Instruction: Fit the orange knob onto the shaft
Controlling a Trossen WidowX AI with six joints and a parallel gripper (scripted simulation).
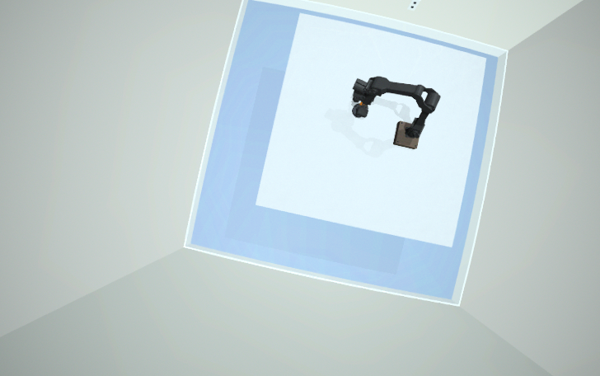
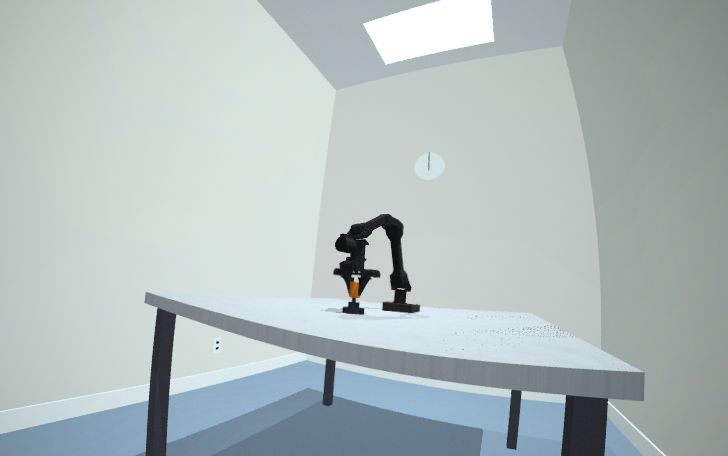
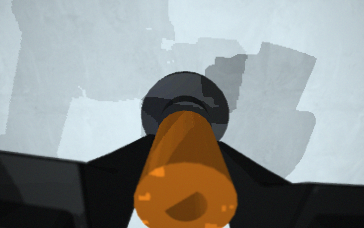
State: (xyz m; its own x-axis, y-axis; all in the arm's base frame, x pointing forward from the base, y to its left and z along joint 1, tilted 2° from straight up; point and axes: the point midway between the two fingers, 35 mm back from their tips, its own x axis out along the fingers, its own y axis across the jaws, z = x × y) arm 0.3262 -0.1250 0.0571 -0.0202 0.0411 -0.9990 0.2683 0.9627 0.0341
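Now: the orange knob 20 mm above my gripper tip. Also, from my gripper tip: round dark pedestal: 40 mm below.
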